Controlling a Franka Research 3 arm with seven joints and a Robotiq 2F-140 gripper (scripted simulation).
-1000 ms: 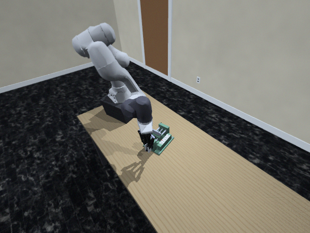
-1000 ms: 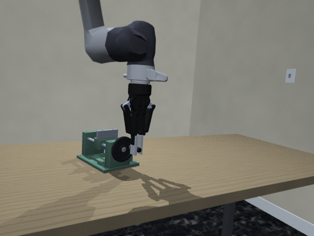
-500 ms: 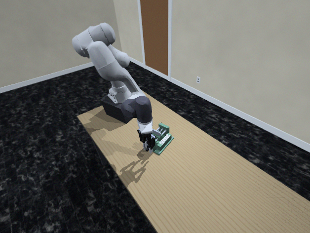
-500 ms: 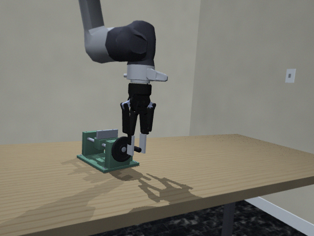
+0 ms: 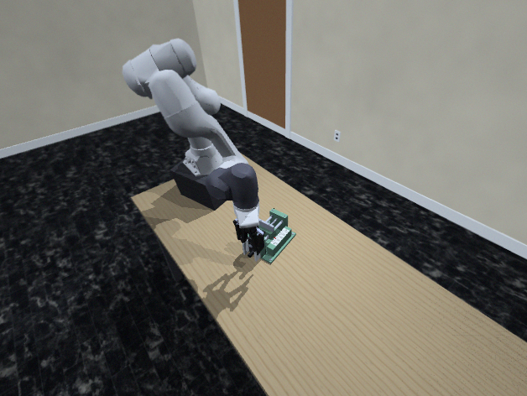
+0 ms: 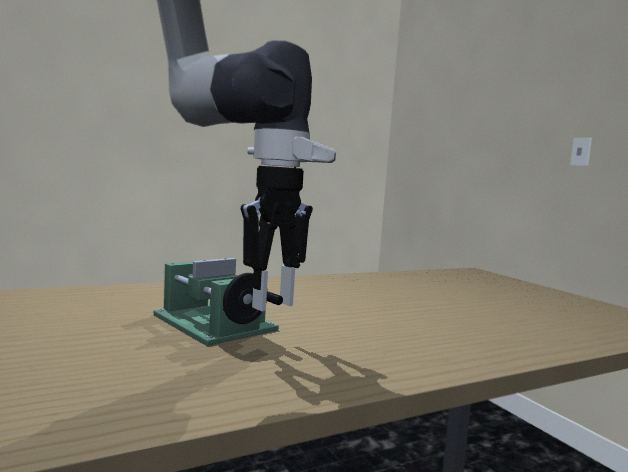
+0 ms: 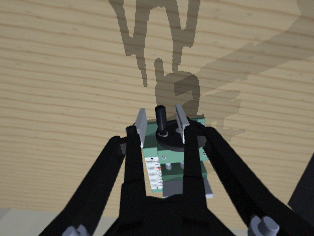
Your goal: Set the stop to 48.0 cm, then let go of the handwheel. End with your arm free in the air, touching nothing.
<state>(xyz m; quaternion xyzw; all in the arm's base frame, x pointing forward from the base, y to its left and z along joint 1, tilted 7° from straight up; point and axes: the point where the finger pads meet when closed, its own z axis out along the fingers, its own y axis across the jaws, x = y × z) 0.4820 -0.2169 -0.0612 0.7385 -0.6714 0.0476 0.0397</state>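
Now: the black handwheel 20 mm to the left of my hand, 20 mm below it and 10 mm behind it. The rest, counted from my hand: stop block 130 mm to the left, 30 mm behind, 10 mm below.
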